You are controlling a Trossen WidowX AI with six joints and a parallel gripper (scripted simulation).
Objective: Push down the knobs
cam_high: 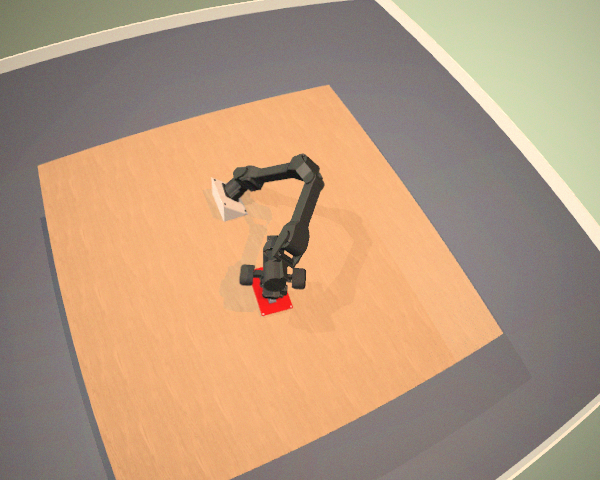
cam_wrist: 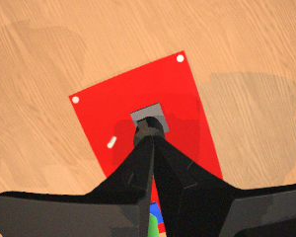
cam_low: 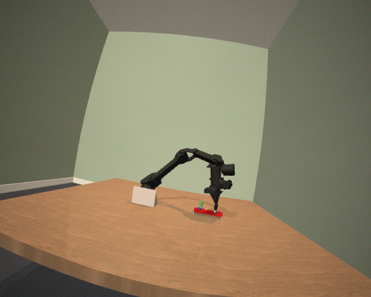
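Right now the black knob is 2 cm below my gripper tip. The rest, counted from my gripper tip: green knob: 8 cm behind, 3 cm to the left, 2 cm below.
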